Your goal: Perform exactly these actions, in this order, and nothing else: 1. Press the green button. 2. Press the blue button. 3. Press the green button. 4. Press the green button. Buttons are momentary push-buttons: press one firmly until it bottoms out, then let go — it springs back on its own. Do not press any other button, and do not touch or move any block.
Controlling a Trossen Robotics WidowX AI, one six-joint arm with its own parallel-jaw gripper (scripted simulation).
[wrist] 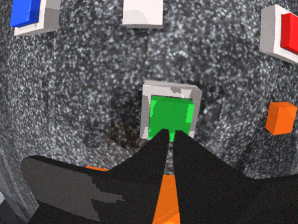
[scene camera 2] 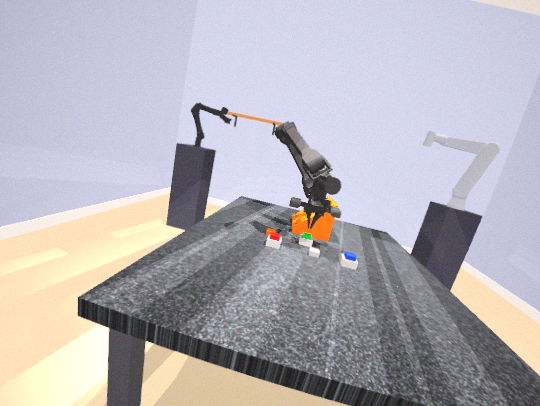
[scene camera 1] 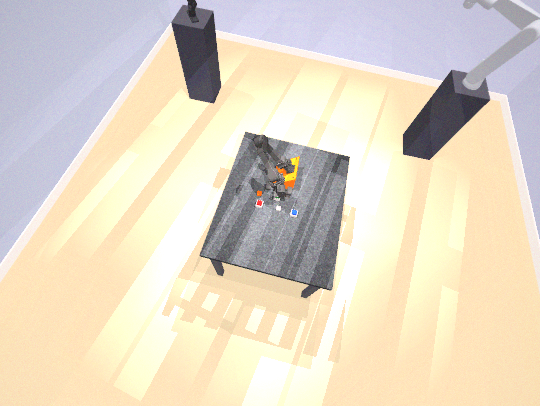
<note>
My gripper (scene camera 2: 309, 228) is shut, with nothing in its grasp. I also see a small orange block (wrist: 274, 124) and a green button (wrist: 165, 112).
My gripper is seen too in the wrist view (wrist: 170, 136).
</note>
